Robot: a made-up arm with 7 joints. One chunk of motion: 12 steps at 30 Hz.
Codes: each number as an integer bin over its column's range. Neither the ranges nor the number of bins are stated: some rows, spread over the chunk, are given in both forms.
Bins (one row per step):
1: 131 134 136 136 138 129 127
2: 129 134 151 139 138 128 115
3: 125 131 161 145 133 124 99
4: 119 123 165 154 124 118 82
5: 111 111 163 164 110 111 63
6: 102 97 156 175 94 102 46
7: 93 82 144 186 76 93 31
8: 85 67 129 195 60 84 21
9: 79 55 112 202 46 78 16
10: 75 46 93 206 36 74 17
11: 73 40 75 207 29 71 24
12: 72 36 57 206 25 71 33
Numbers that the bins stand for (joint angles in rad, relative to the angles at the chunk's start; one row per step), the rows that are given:
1: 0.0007 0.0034 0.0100 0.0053 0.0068 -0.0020 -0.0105
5: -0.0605 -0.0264 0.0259 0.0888 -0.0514 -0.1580 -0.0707
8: -0.1400 -0.0833 0.0059 0.1812 -0.1553 -0.3920 -0.1102
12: -0.1798 -0.1234 -0.0365 0.2140 -0.2280 -0.5047 -0.0989
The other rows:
2: -0.0054 0.0034 0.0188 0.0143 0.0068 -0.0107 -0.0218
3: -0.0176 -0.0005 0.0247 0.0322 -0.0036 -0.0453 -0.0368
4: -0.0360 -0.0108 0.0271 0.0590 -0.0223 -0.0973 -0.0528
6: -0.0880 -0.0445 0.0218 0.1216 -0.0846 -0.2360 -0.0867
7: -0.1155 -0.0639 0.0147 0.1544 -0.1220 -0.3140 -0.1008
9: -0.1584 -0.0988 -0.0041 0.2020 -0.1844 -0.4440 -0.1149
10: -0.1706 -0.1105 -0.0153 0.2140 -0.2052 -0.4787 -0.1140
11: -0.1767 -0.1182 -0.0259 0.2169 -0.2197 -0.5047 -0.1074

